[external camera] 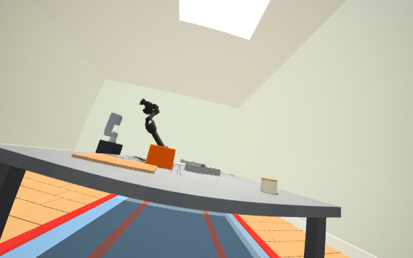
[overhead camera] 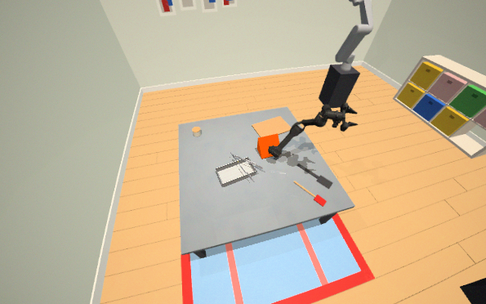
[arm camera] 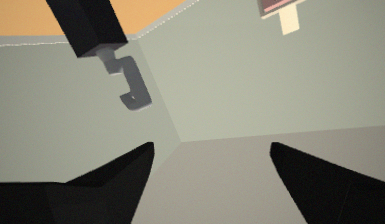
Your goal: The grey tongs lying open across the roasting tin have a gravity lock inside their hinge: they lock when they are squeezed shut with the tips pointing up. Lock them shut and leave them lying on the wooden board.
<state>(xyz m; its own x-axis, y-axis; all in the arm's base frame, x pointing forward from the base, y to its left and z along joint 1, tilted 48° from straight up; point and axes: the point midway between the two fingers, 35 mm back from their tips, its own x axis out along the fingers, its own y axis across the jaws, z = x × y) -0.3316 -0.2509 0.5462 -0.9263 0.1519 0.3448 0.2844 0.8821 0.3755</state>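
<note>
My gripper tip is now 770 mm short of the yellow slider, 490 mm above it and 140 mm to the left of it. Also, from my gripper tip: red-tipped spatula: 550 mm below, 230 mm ahead, 220 mm to the left; then wooden board: 580 mm to the right, 550 mm below, 350 mm ahead; then black spatula: 550 mm below, 130 mm ahead, 70 mm to the left.
</note>
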